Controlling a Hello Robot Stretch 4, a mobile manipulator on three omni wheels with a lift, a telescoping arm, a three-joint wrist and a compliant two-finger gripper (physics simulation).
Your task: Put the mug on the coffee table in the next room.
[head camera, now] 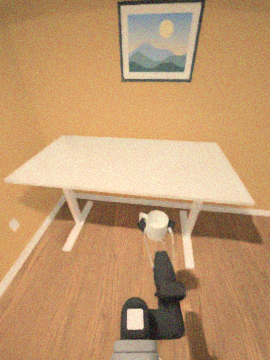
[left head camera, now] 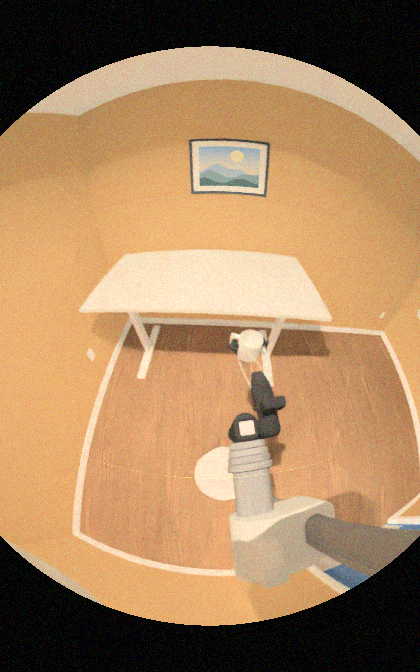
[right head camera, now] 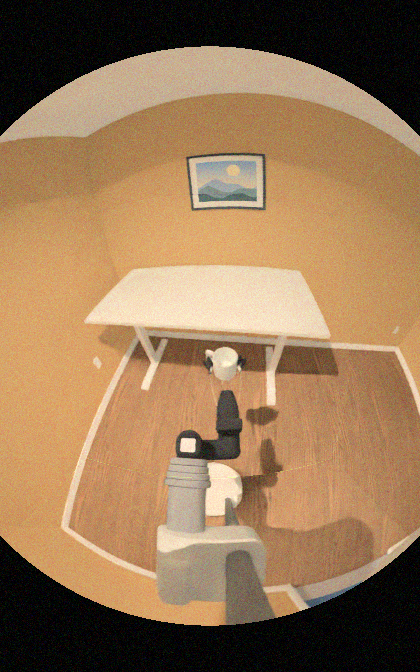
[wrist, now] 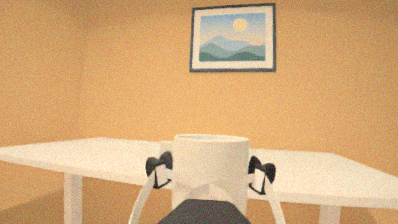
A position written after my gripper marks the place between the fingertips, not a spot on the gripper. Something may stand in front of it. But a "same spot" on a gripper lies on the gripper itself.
My gripper shows in the head camera view (155,219), in the left head camera view, in the right head camera view and in the wrist view (208,165). The same spot on my gripper: (right head camera: 208,362) is (left head camera: 234,345). The same spot on a white table: (left head camera: 220,281) is (head camera: 142,167).
